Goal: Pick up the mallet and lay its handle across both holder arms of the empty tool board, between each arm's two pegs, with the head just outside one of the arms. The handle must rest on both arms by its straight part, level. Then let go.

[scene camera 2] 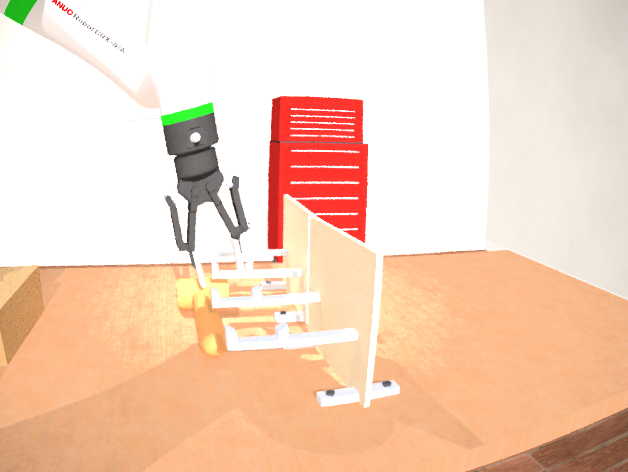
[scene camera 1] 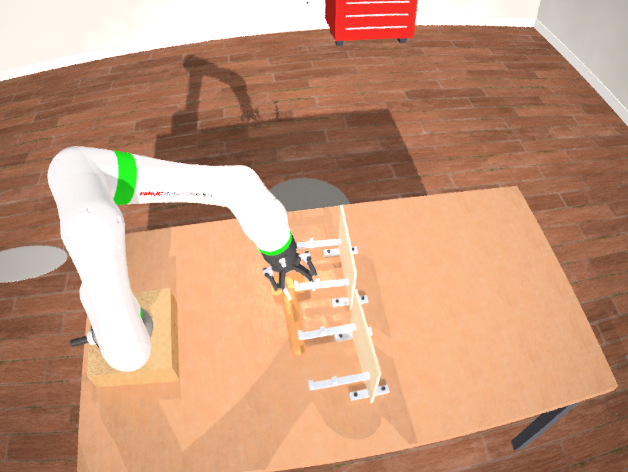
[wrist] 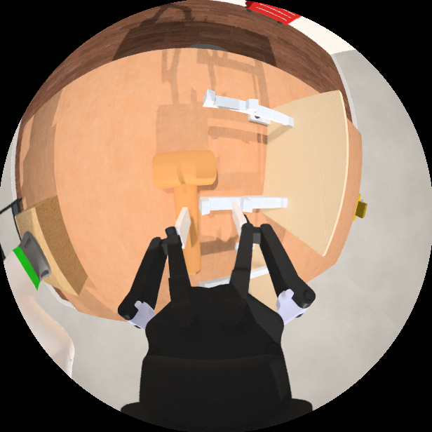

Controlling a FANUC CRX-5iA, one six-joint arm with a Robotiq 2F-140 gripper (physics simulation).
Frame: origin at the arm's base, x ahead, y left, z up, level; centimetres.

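Seen in the pictures: gripper, fingertip midpoint: [scene camera 2: 222, 278] [scene camera 1: 301, 291].
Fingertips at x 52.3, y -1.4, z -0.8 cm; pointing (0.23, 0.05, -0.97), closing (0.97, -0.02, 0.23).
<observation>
Offsets run from my fingertips to a thing's top centre. "spot": to the spot under its first point. Level surfaces: height alone.
The orange mallet {dx -4.0, dy -3.5, dz -1.8 cm} [scene camera 1: 292, 320] [scene camera 2: 207, 319] [wrist: 185, 169] lies on the table left of the holder arms, head toward the back, handle toward the front. Two upright tool boards stand in a row, the back one [scene camera 1: 346, 253] [wrist: 310, 165] and the front one [scene camera 1: 366, 345] [scene camera 2: 340, 284]. White arms stick out leftward: the back board's [scene camera 1: 318, 243] [scene camera 1: 324, 284] and the front board's [scene camera 1: 327, 332] [scene camera 1: 339, 381]. No tool lies on them. My gripper [scene camera 1: 301, 287] [scene camera 2: 222, 277] [wrist: 210, 211] is half open and empty. In the wrist view its left finger overlaps the handle, its right finger the back board's nearer arm.
The robot's base stands on a wooden block [scene camera 1: 159, 334] [wrist: 62, 245] at the table's left. White feet {spot: dx +8.5, dy -35.0, dz -4.9 cm} [scene camera 1: 369, 392] [scene camera 2: 337, 395] hold the boards on the table {dz -8.0 cm} [scene camera 1: 456, 304]. A red tool cabinet [scene camera 1: 375, 20] [scene camera 2: 319, 187] stands beyond the table by the wall.
</observation>
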